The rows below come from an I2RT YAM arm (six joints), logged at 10 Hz.
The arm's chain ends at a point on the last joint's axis. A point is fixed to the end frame.
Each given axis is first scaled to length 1.
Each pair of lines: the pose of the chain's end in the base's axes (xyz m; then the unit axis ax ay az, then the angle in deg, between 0 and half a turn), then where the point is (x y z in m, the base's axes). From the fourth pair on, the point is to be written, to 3 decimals.
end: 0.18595 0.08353 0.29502 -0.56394 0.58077 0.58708 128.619
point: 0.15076 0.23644 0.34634
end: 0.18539 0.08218 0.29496 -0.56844 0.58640 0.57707 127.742
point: 0.15201 0.23618 0.34419
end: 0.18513 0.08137 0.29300 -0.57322 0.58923 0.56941 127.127
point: 0.15259 0.23607 0.34056
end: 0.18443 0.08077 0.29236 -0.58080 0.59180 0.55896 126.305
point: 0.153 0.236 0.338
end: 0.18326 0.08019 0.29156 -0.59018 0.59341 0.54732 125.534
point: 0.152 0.237 0.334
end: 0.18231 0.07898 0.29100 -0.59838 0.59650 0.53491 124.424
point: 0.152 0.236 0.331
